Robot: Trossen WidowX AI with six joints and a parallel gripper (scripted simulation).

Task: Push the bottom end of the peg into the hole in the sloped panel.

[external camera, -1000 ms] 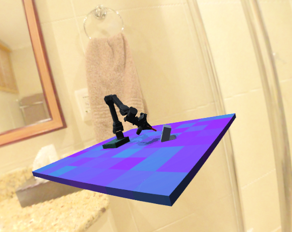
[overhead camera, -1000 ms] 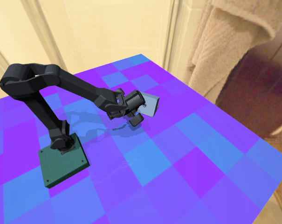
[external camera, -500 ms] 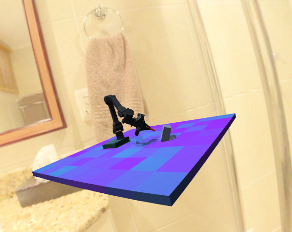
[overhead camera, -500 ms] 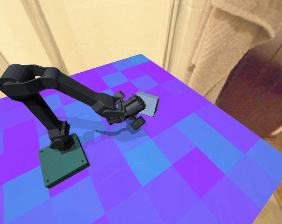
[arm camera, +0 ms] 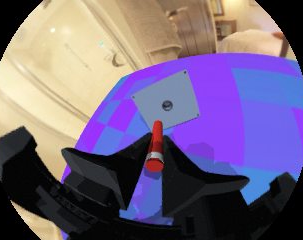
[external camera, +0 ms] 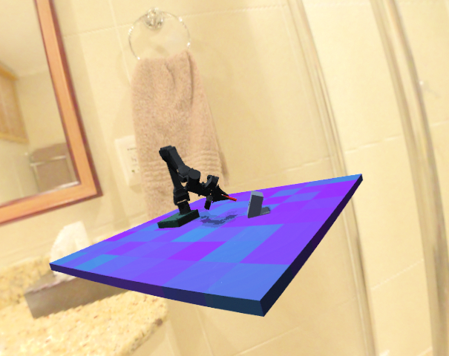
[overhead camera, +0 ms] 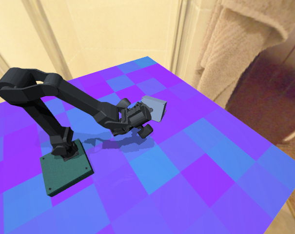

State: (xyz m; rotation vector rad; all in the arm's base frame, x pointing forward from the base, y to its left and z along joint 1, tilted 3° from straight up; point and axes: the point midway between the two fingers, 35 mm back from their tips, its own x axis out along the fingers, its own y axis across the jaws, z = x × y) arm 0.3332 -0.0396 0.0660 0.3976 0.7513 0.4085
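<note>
Right now the panel is 11 cm ahead of my gripper tip, 5 cm to the left of it and 6 cm below it. Round my gripper tip: red round peg: 1 cm behind, 1 cm to the right, 1 cm above.
</note>
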